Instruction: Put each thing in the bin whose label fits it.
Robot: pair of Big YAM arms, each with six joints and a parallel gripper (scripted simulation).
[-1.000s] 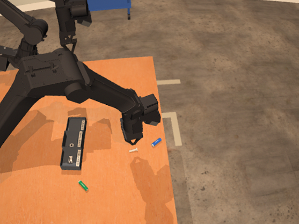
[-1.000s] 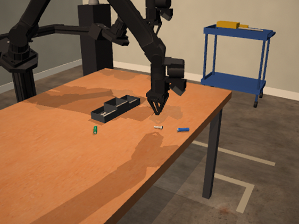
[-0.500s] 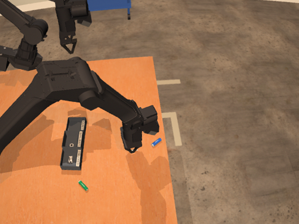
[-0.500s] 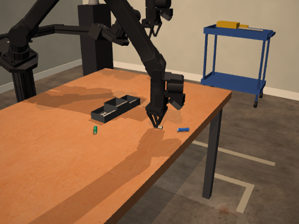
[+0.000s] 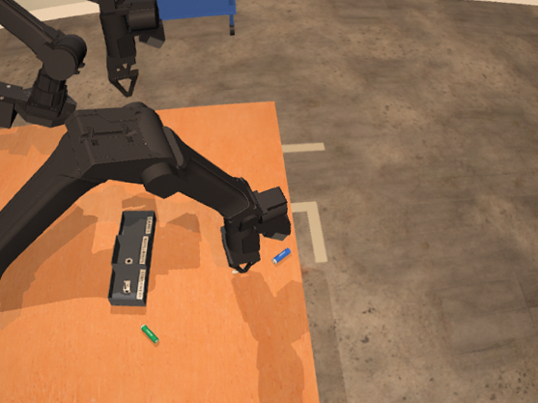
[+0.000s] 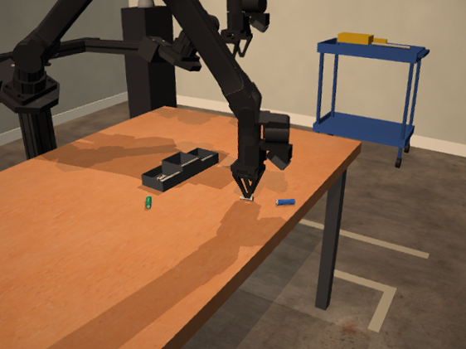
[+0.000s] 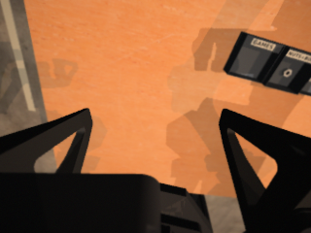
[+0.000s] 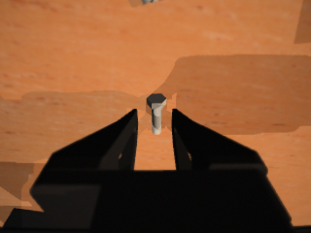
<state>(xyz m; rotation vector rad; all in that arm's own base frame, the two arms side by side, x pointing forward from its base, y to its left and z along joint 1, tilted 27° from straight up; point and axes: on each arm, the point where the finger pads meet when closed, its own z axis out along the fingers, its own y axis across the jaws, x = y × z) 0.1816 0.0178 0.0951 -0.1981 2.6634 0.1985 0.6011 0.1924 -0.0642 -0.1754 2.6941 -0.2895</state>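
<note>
The bolt is 2 cm below my right hand. The rest, counted from my right hand: green battery 19 cm behind, 18 cm to the right, 1 cm below; nut 27 cm behind, 1 cm below; blue battery 9 cm ahead, 4 cm to the left, 1 cm below.
</note>
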